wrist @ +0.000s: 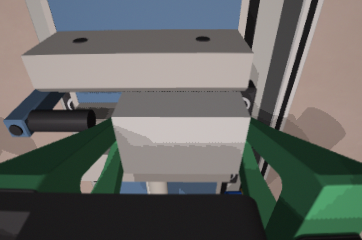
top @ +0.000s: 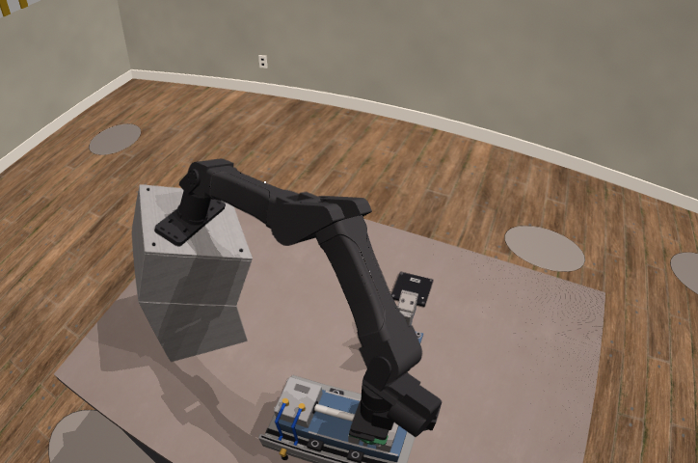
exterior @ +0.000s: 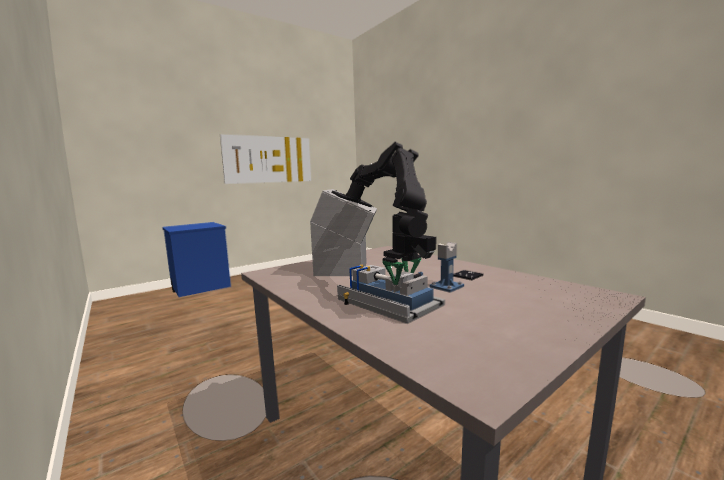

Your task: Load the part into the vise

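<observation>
Now: the part right at my hand. The rest, counted from my hand: work stop rod 7 cm to the left; air cylinder 16 cm behind, 1 cm to the left, 2 cm below; piston rod 8 cm behind, 1 cm to the left, 2 cm below.
</observation>
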